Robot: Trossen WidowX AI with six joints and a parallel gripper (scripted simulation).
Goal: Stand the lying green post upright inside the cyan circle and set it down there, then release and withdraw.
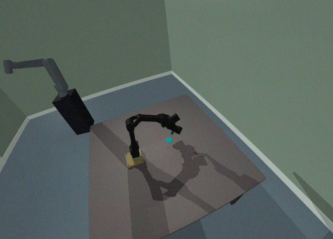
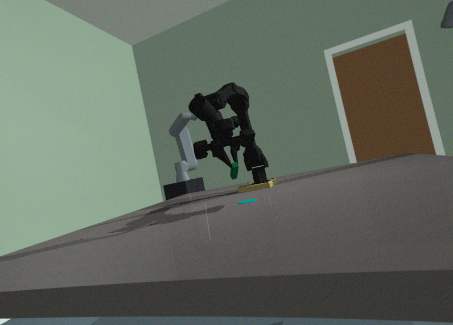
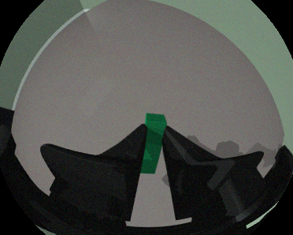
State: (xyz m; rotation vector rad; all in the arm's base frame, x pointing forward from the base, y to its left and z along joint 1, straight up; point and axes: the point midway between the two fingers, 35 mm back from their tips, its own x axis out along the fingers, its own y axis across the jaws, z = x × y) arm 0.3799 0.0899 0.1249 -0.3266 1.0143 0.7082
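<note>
Now: the cyan circle 70 mm behind my gripper tip, 20 mm to the right of it and 110 mm below it. From my gripper tip the other things lie so: green post: 10 mm behind, 10 mm to the right, 10 mm below.
</note>
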